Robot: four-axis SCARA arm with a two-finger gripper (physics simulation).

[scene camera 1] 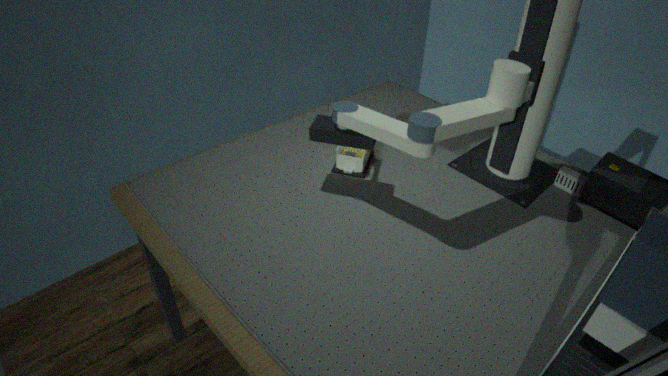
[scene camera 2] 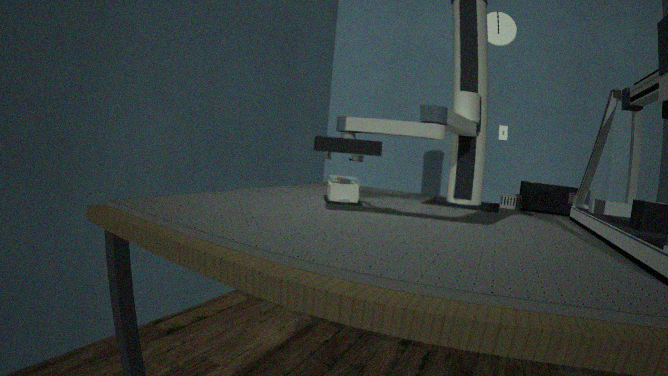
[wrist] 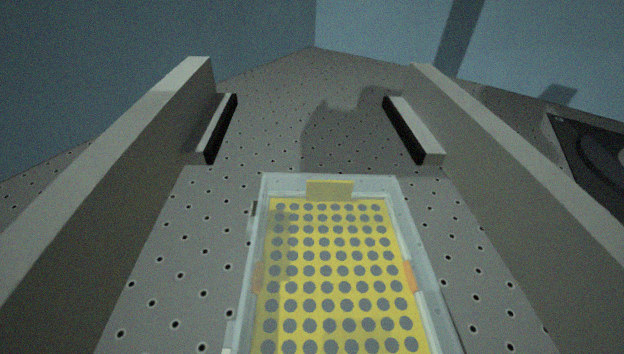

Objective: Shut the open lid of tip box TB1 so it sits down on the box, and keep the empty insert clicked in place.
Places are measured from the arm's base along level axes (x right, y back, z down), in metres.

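Pixels of known places: gripper, between the fingertips: (scene camera 2: 338, 156) (wrist: 311, 81); arm's base, origin of its link: (scene camera 1: 506, 171) (scene camera 2: 463, 207).
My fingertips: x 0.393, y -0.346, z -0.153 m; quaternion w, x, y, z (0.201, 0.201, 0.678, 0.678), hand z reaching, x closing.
Note:
Ahead of a thing's pixels: the offset from my fingertips to its middle. "*": to the spot under its first point.
Tip box TB1 {dx -0.038, dy -0.034, dz +0.101 m} (scene camera 1: 350, 164) (scene camera 2: 343, 193) is a small white box on a dark base. Its clear lid {* dx -0.027, dy -0.076, dz +0.064 m} (scene camera 2: 334, 177) (wrist: 285, 179) lies flat over the box top, with its rim around the insert. The yellow insert {dx -0.038, dy -0.034, dz +0.075 m} (scene camera 1: 353, 152) (wrist: 333, 263) shows through the lid, level in the box, its holes grey and empty. Orange clips show at both long sides in the wrist view. My gripper (scene camera 2: 342, 157) (wrist: 311, 81) is shut with nothing between its fingers, which stand apart even so. It hangs above the box, clear of the lid. The near end of the box is cut off in the wrist view.
The arm's column (scene camera 1: 537, 110) (scene camera 2: 470, 165) stands on a dark plate (scene camera 1: 480, 172) behind and right of the box. A slotted grey block {* dx -0.589, dy +0.391, dz +0.100 m} (scene camera 1: 568, 180) (scene camera 2: 509, 201) and a black box {* dx -0.754, dy +0.389, dz +0.025 m} (scene camera 1: 625, 185) (scene camera 2: 547, 197) lie farther right. A framed machine (scene camera 2: 602, 145) stands at the right edge.

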